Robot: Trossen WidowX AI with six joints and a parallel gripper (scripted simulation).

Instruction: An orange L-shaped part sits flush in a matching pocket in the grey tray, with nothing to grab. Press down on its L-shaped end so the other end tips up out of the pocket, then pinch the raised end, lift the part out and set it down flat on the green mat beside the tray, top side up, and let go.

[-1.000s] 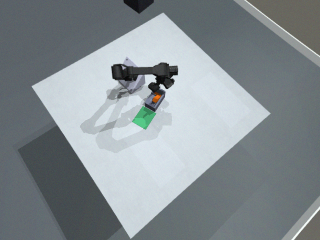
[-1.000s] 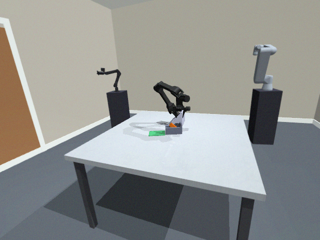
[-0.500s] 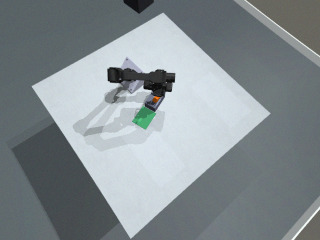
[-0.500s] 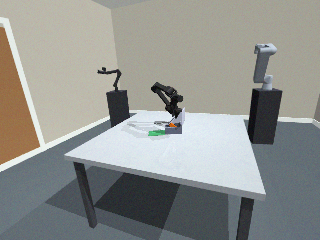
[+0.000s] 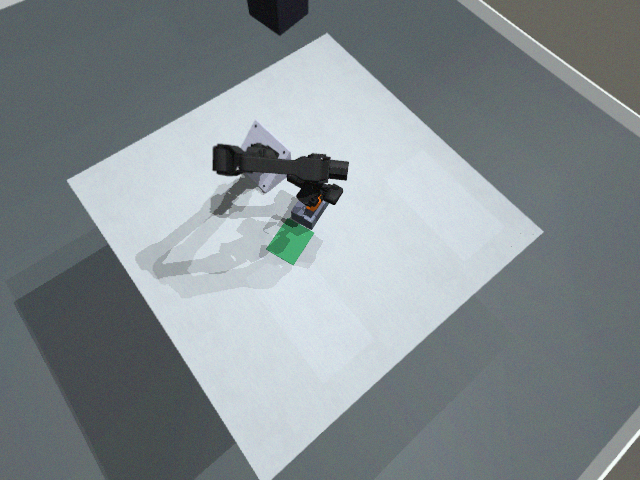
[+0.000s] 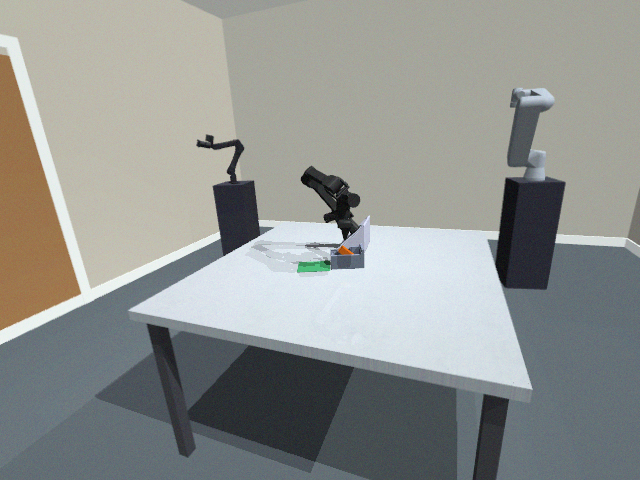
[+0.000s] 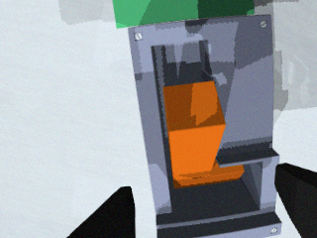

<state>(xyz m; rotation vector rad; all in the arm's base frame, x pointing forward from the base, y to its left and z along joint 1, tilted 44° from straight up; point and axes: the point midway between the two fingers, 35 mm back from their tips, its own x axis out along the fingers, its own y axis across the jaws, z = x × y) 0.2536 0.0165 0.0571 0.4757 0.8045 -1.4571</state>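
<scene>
Now: the orange L-shaped part 10 cm below my gripper tip, 3 cm to the left of it and 3 cm behind it. Round my gripper tip: green mat: 15 cm to the right, 15 cm below, 1 cm ahead.
</scene>
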